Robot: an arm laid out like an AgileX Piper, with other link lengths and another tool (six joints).
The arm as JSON. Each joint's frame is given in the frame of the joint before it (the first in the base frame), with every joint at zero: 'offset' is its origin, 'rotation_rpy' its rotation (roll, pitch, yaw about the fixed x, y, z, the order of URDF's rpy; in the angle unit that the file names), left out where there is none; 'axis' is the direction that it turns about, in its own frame. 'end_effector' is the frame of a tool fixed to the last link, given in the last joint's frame.
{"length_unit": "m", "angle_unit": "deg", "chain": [
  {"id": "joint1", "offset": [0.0, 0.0, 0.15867], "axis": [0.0, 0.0, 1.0]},
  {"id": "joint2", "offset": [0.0, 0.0, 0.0], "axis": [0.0, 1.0, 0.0]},
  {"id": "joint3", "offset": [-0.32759, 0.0, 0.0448], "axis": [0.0, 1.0, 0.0]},
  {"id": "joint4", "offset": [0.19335, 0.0, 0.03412], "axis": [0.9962, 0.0, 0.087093]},
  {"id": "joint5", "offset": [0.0, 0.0, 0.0], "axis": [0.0, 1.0, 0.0]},
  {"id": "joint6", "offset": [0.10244, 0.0, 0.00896], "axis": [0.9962, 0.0, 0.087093]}
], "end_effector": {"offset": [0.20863, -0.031, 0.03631], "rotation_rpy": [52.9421, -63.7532, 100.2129]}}
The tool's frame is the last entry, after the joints.
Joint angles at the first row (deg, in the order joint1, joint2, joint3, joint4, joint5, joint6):
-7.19 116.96 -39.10 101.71 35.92 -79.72
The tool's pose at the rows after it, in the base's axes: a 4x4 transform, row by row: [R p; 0 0 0 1], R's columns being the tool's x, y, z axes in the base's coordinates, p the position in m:
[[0.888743, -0.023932, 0.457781, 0.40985], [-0.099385, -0.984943, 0.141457, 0.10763], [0.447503, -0.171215, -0.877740, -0.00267], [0, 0, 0, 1]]
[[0.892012, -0.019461, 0.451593, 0.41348], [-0.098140, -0.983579, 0.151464, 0.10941], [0.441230, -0.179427, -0.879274, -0.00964], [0, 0, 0, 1]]
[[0.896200, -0.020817, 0.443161, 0.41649], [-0.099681, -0.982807, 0.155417, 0.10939], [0.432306, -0.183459, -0.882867, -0.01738], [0, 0, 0, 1]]
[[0.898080, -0.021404, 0.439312, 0.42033], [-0.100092, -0.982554, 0.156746, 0.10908], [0.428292, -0.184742, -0.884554, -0.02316], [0, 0, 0, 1]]
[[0.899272, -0.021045, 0.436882, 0.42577], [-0.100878, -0.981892, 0.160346, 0.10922], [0.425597, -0.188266, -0.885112, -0.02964], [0, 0, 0, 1]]
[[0.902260, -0.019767, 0.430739, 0.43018], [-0.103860, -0.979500, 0.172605, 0.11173], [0.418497, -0.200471, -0.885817, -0.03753], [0, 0, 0, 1]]
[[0.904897, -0.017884, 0.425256, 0.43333], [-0.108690, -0.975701, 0.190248, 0.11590], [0.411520, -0.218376, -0.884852, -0.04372], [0, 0, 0, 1]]
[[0.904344, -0.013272, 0.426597, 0.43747], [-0.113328, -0.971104, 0.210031, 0.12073], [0.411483, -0.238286, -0.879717, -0.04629], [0, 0, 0, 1]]
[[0.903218, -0.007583, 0.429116, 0.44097], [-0.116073, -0.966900, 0.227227, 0.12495], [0.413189, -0.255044, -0.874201, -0.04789], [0, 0, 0, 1]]
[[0.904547, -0.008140, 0.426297, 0.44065], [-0.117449, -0.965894, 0.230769, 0.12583], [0.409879, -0.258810, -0.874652, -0.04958], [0, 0, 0, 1]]
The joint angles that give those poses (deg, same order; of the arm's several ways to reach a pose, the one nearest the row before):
-7.77 119.19 -40.70 101.76 38.29 -80.61
-7.82 121.01 -41.81 101.76 38.86 -80.92
-7.90 122.72 -42.86 101.76 39.07 -80.98
-7.90 124.06 -43.93 101.76 39.11 -80.98
-7.90 125.70 -45.36 101.76 39.31 -80.99
-7.90 127.74 -46.79 101.78 40.00 -80.98
-7.90 129.55 -47.93 101.84 41.04 -80.98
-7.90 130.91 -48.98 101.92 42.28 -81.03
-7.90 132.00 -49.85 101.98 43.37 -81.17
-7.90 132.37 -49.94 102.03 43.57 -81.21

